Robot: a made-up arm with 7 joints. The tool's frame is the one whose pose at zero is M. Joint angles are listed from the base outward.
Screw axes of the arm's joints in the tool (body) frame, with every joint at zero. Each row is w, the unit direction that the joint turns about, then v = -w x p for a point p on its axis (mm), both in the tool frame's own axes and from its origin. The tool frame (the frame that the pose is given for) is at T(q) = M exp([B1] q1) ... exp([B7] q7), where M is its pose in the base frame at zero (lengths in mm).
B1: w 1 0 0 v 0.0 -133.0 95.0
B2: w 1 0 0 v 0.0 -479.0 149.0
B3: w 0 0 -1 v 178.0 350.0 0.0
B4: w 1 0 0 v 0.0 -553.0 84.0
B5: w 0 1 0 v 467.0 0.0 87.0
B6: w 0 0 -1 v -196.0 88.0 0.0
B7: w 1 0 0 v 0.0 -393.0 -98.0
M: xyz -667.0 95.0 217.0 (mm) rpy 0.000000 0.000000 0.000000 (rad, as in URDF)
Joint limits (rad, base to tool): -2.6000..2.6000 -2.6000..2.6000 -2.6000..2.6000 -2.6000..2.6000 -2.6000..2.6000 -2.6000..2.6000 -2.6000..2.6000
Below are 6 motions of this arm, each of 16 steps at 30 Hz.
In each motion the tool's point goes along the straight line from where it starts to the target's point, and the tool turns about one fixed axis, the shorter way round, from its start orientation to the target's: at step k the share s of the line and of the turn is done. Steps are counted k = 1, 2, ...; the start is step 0. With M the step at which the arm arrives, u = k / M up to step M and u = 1 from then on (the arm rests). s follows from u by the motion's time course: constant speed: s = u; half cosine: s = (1 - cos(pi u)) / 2; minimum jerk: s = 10 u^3 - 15 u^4 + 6 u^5.
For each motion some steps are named. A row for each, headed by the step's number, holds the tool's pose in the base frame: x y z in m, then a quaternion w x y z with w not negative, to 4 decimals.
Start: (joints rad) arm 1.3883 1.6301 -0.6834 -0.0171 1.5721 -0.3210 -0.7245
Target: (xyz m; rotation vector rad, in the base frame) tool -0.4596 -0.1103 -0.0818 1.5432 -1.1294 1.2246
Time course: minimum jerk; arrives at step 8
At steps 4, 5, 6, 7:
4: -0.4593 -0.1031 -0.0890 0.4009 0.5660 -0.4897 0.5283
5: -0.4594 -0.1063 -0.0858 0.4106 0.5890 -0.4727 0.5110
6: -0.4595 -0.1088 -0.0833 0.4176 0.6061 -0.4592 0.4974
7: -0.4596 -0.1101 -0.0820 0.4211 0.6146 -0.4522 0.4903

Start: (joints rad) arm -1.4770 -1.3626 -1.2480 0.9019 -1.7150 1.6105 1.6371
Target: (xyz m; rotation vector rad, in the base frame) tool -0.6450 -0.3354 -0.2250 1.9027 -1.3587 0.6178
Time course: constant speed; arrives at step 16
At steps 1, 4, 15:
1: -0.9431 -0.3811 0.0808 0.8120 0.3287 -0.4645 0.1298
4: -0.8835 -0.3720 0.0197 0.7415 0.4267 -0.4932 0.1575
15: -0.6649 -0.3384 -0.2046 0.3911 0.7165 -0.5280 0.2343

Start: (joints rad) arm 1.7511 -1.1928 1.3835 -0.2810 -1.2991 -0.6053 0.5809
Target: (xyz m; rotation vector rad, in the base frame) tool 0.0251 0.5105 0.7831 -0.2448 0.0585 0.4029
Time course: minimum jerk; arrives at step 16
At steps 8, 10, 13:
8: -0.1521 0.5869 0.6934 0.9897 -0.0953 -0.1066 -0.0096
10: -0.0724 0.5526 0.7337 0.9895 -0.1078 -0.0459 0.0852
13: 0.0078 0.5180 0.7744 0.9764 -0.1190 0.0157 0.1795

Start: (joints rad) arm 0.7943 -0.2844 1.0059 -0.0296 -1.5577 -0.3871 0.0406
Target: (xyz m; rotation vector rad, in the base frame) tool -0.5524 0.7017 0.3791 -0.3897 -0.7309 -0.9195
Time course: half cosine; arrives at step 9
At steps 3, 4, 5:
3: -0.5739 0.7601 0.2001 0.7912 -0.2386 -0.4390 -0.3525
4: -0.5692 0.7474 0.2391 0.7976 -0.2268 -0.4187 -0.3702
5: -0.5642 0.7339 0.2805 0.8036 -0.2140 -0.3966 -0.3887

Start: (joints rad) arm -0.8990 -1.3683 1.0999 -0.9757 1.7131 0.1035 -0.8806
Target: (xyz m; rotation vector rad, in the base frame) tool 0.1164 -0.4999 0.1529 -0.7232 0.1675 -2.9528
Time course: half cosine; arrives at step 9
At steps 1, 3, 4, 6, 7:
1: 0.1209 -0.6099 0.1263 0.0484 -0.2756 0.1645 -0.9459
3: 0.1198 -0.5850 0.1323 0.0484 -0.2672 0.1398 -0.9522
4: 0.1191 -0.5665 0.1368 0.0485 -0.2609 0.1214 -0.9565
6: 0.1175 -0.5283 0.1460 0.0485 -0.2475 0.0833 -0.9641
7: 0.1169 -0.5132 0.1497 0.0485 -0.2421 0.0682 -0.9666

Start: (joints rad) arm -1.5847 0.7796 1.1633 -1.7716 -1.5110 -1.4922 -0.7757
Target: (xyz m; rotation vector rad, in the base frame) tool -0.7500 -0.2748 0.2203 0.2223 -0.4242 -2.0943
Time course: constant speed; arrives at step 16
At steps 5, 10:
5: -0.6076 -0.1583 -0.2728 0.2631 0.5054 -0.3876 -0.7246
10: -0.6724 -0.2113 -0.0486 0.3736 0.3282 -0.3007 -0.8138

